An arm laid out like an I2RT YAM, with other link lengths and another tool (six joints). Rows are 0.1 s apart.
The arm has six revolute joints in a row. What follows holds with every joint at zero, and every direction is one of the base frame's. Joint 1 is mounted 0.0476 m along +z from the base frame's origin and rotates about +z. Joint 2 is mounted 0.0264 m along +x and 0.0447 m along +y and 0.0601 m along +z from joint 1 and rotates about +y. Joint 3 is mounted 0.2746 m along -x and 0.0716 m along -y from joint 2 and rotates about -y. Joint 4 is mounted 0.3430 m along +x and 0.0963 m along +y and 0.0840 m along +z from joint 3 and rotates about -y. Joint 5 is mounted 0.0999 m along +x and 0.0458 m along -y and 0.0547 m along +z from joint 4 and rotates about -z. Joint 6 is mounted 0.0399 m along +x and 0.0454 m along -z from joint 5 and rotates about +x. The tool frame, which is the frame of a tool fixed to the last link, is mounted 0.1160 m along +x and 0.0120 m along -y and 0.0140 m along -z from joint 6; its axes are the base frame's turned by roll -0.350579, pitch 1.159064 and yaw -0.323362 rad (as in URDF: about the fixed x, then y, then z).
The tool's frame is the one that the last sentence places.
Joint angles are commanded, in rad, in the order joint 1, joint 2, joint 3, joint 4, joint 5, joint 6. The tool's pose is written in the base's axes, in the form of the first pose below.
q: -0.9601 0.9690 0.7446 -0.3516 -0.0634 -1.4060
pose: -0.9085 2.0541 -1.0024 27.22 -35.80 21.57
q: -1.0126 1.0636 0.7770 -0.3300 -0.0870 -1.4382
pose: -0.9033 2.0983 -0.9743 26.54 -38.40 19.88
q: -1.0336 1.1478 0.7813 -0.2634 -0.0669 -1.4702
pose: -0.9155 2.1387 -0.9857 26.34 -40.52 17.86
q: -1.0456 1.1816 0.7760 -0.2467 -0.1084 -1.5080
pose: -0.9613 2.1256 -0.9444 26.64 -40.82 16.41
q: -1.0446 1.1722 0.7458 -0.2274 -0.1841 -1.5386
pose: -1.0200 2.0572 -0.9016 27.52 -39.82 15.64
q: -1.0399 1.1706 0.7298 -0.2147 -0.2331 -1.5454
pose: -1.0441 2.0103 -0.8704 28.26 -39.10 15.15
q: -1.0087 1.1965 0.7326 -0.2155 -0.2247 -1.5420
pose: -1.0632 2.0119 -0.8317 29.44 -38.41 14.09
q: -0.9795 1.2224 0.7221 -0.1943 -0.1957 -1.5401
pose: -1.0802 2.0277 -0.8159 30.27 -37.93 12.74
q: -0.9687 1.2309 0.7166 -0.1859 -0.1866 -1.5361
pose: -1.0830 2.0324 -0.8090 30.56 -37.70 12.21
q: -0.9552 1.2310 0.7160 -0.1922 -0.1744 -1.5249
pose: -1.0789 2.0399 -0.8002 30.84 -37.31 12.02
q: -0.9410 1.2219 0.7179 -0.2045 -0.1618 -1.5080
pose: -1.0690 2.0443 -0.7972 31.10 -36.88 12.25
